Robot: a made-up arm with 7 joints. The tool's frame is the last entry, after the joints.
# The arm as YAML. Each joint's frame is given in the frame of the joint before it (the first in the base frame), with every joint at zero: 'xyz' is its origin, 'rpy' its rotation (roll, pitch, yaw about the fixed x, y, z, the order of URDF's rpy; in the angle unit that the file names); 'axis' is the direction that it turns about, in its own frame. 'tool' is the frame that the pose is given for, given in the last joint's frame.
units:
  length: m
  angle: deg
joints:
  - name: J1
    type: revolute
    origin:
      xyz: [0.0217, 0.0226, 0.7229]
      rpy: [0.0, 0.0, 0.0]
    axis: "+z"
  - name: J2
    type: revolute
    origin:
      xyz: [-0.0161, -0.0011, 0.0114]
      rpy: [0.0, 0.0, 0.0]
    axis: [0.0, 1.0, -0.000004]
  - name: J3
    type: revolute
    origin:
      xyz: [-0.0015, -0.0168, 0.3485]
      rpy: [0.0, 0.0, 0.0]
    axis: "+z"
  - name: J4
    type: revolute
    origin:
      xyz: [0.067, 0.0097, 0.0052]
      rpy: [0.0, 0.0, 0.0]
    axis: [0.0, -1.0, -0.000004]
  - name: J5
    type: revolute
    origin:
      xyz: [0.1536, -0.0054, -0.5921]
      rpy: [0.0, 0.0, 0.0]
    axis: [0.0, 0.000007, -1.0]
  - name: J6
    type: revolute
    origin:
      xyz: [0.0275, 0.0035, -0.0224]
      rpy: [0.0, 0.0, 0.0]
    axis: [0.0, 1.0, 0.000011]
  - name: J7
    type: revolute
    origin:
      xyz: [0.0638, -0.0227, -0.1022]
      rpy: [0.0, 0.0, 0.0]
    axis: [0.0, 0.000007, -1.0]
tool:
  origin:
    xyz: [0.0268, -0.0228, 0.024]
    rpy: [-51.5, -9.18, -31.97]
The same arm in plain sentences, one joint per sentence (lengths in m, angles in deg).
The arm has seven revolute joints in a row. What follows holds with every joint at zero, and every direction is one of the base frame's. The first joint sits 0.0217 m along +x and 0.0226 m along +y and 0.7229 m along +z from the base frame's origin and turns about +z. The second joint sits 0.0161 m along -x and 0.0011 m along -y and 0.0114 m along +z from the first joint and turns about +y. The third joint sits 0.0015 m along -x and 0.0168 m along -y and 0.3485 m along +z from the second joint and turns about +z. The fourth joint sits 0.067 m along +x and 0.0097 m along +y and 0.0052 m along +z from the third joint and turns about -y. The fifth joint sits 0.1536 m along +x and 0.0054 m along -y and 0.5921 m along -z from the fourth joint and turns about -z. The sixth joint sits 0.0275 m along +x and 0.0035 m along +y and 0.0224 m along -z from the fifth joint and turns about +y. The seventh joint sits 0.0638 m along +x and 0.0227 m along -y and 0.1022 m along -z from the sixth joint and turns about -z. The tool frame, which is the frame that the pose is given for, sits 0.0268 m along +x and 0.0228 m along -y and 0.024 m along +z from the seventh joint; its axes are the base frame's turned by roll -51.5, pitch -9.18 and yaw -31.97 deg (as in URDF: about the fixed x, then y, then z).
